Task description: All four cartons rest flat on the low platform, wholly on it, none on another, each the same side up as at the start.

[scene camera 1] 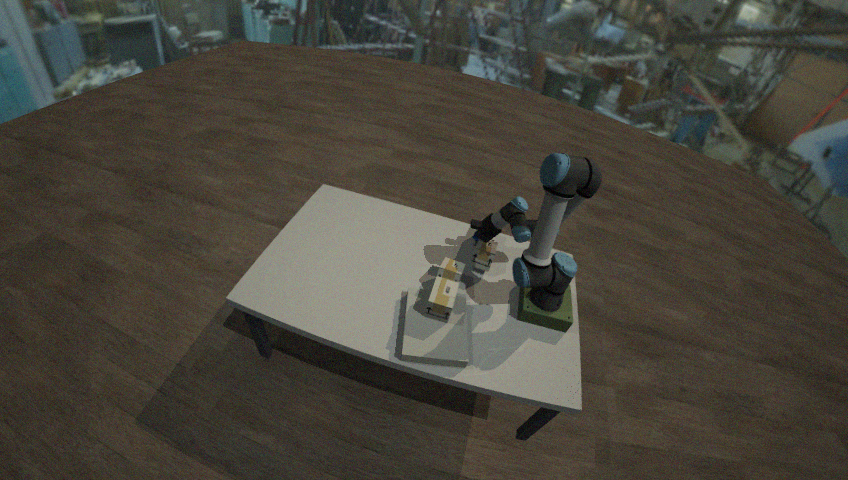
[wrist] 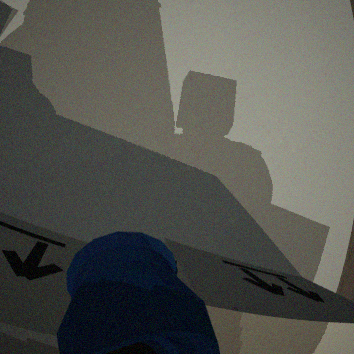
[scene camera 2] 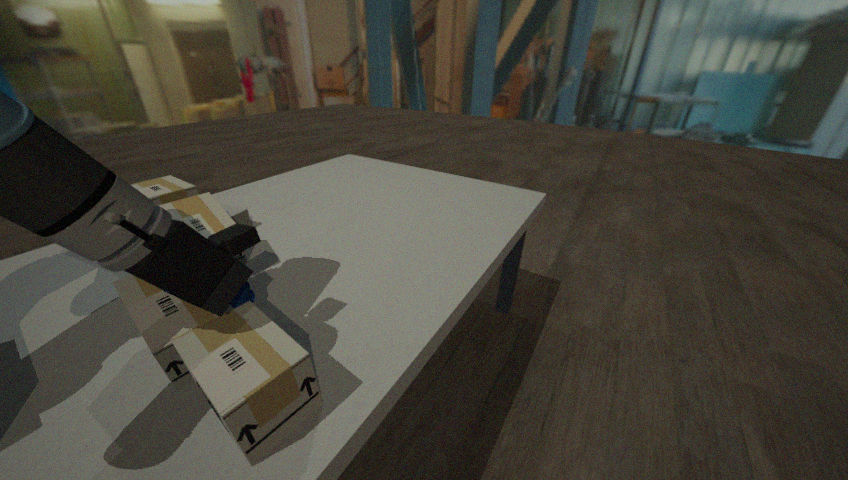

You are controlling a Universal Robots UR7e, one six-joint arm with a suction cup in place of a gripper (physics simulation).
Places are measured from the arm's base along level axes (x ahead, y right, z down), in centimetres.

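Pixels of known places: hand at its tool point: (scene camera 1: 474, 238) (wrist: 139, 271) (scene camera 2: 245, 302); arm's base at its link origin: (scene camera 1: 545, 298).
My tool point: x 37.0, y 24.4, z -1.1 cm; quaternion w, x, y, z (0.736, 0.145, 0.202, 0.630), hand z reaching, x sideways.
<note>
Ahead of a thing's pixels: the offset from my tool point to its top centre. "*": to the spot under its first point. Level surfaces: height alone.
Four cardboard cartons with tan tape lie in a row on the white table {dz +8.2 cm} (scene camera 1: 331, 262) (scene camera 2: 385, 238) (wrist: 298, 88). The largest carton (scene camera 1: 443, 293) (scene camera 2: 248, 364) is nearest the low grey platform {dx +5.7, dy -51.4, dz +3.4 cm} (scene camera 1: 435, 350); whether it rests on the platform I cannot tell. A second carton (scene camera 1: 453, 269) (scene camera 2: 161, 307) butts against its far end. A third carton (scene camera 1: 483, 260) (scene camera 2: 200, 214) and a fourth carton {dx +6.4, dy -43.7, dz -6.2 cm} (scene camera 2: 156, 185) lie beyond. My blue suction cup (scene camera 1: 476, 238) (scene camera 2: 242, 295) (wrist: 133, 291) hovers by the second carton's edge, whose arrow-marked side {* dx -0.4, dy +5.7, dz +2.4 cm} (wrist: 246, 281) shows in the wrist view. It holds nothing.
The arm's green base (scene camera 1: 546, 313) stands on the table's right side, close to the cartons and the platform. The table's edges drop to a dark wooden floor (scene camera 1: 175, 149) (scene camera 2: 683, 298).
</note>
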